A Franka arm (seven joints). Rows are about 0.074 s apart.
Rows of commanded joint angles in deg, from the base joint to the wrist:
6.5 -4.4 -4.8 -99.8 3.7 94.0 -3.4
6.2 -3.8 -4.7 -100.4 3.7 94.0 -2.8
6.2 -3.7 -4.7 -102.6 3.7 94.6 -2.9
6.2 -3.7 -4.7 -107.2 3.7 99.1 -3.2
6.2 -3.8 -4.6 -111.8 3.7 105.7 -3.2
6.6 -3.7 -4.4 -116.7 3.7 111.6 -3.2
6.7 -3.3 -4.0 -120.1 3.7 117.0 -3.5
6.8 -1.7 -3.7 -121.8 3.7 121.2 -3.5
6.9 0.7 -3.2 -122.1 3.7 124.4 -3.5
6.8 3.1 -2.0 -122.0 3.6 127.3 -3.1
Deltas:
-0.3 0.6 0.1 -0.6 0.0 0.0 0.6
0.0 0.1 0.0 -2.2 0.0 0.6 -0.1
0.0 0.0 0.0 -4.6 0.0 4.5 -0.3
0.0 -0.1 0.1 -4.6 0.0 6.6 0.0
0.4 0.1 0.2 -4.9 0.0 5.9 0.0
0.1 0.4 0.4 -3.4 0.0 5.4 -0.3
0.1 1.6 0.3 -1.7 0.0 4.2 0.0
0.1 2.4 0.5 -0.3 0.0 3.2 0.0
-0.1 2.4 1.2 0.1 -0.1 2.9 0.4

